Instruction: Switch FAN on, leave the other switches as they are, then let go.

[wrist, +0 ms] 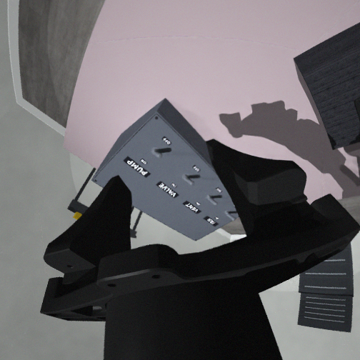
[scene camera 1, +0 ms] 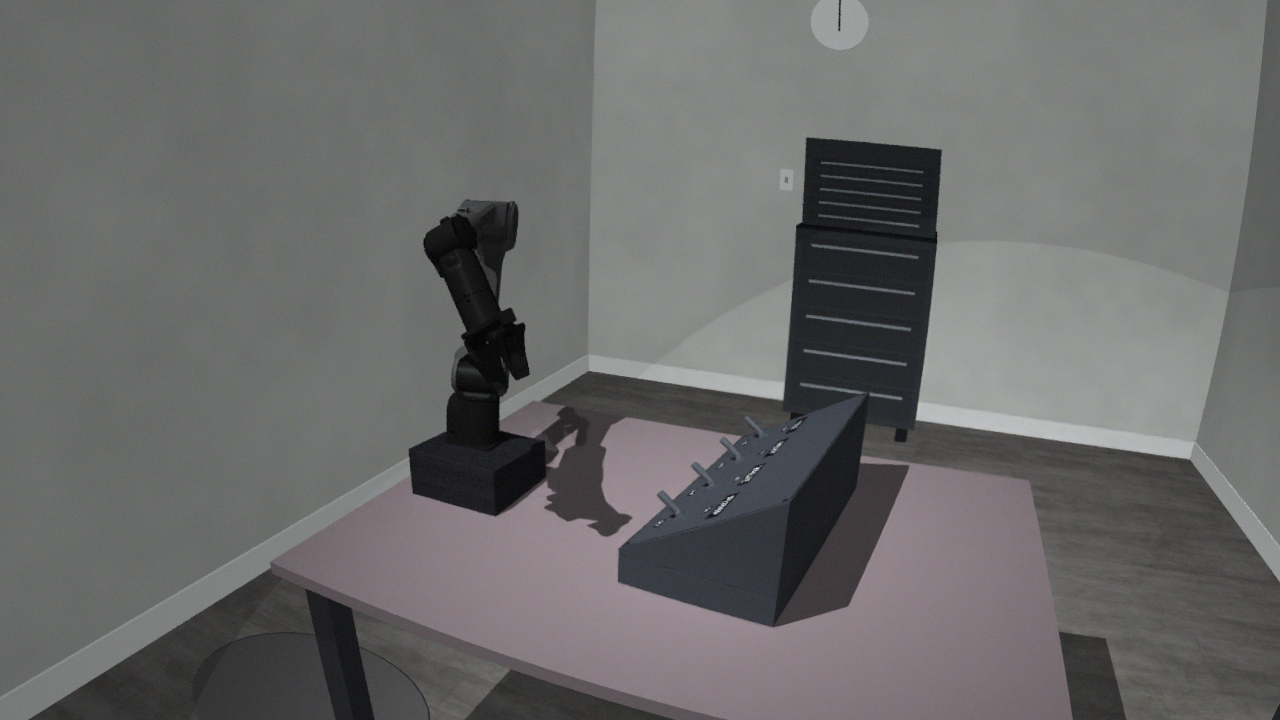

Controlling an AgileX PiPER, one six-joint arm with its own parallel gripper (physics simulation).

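Note:
The grey sloped switch panel (scene camera 1: 751, 528) (wrist: 125, 135) stands on the pink table. Its labels read PUMP, VALVE, VENT and FAN in the wrist view. The FAN lever (scene camera 1: 755, 427) (wrist: 230, 213) is at the panel's far end, partly hidden by a finger in the wrist view. The PUMP lever (scene camera 1: 668, 503) (wrist: 163, 151), VALVE lever (scene camera 1: 702, 474) (wrist: 191, 177) and VENT lever (scene camera 1: 731, 449) (wrist: 214, 199) tilt much like it, toward the panel's low side, where the OFF marks are. My gripper (scene camera 1: 513, 383) (wrist: 164, 168) is open and empty, high above the table near the arm's base, apart from the panel.
The arm's dark base block (scene camera 1: 477, 470) (wrist: 332, 85) stands on the table (scene camera 1: 528, 608) (wrist: 175, 65) to the left of the panel in the scene view. A dark drawer cabinet (scene camera 1: 857, 304) (wrist: 326, 287) stands by the back wall, beyond the table.

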